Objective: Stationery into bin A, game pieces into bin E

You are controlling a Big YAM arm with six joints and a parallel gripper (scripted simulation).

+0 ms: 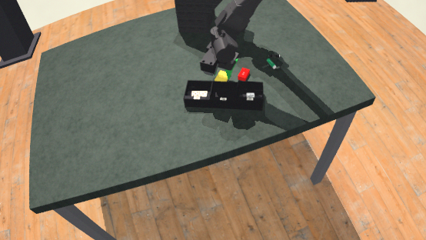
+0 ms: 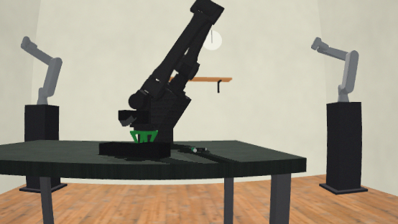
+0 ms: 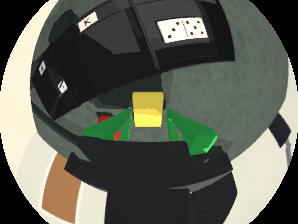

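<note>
Right now the yellow block is 10 mm below my hand. Also, from my hand: red block: 80 mm to the left, 10 mm below; bin row: 100 mm ahead, 10 mm to the right; white die: 90 mm to the right, 70 mm ahead, 10 mm below.
</note>
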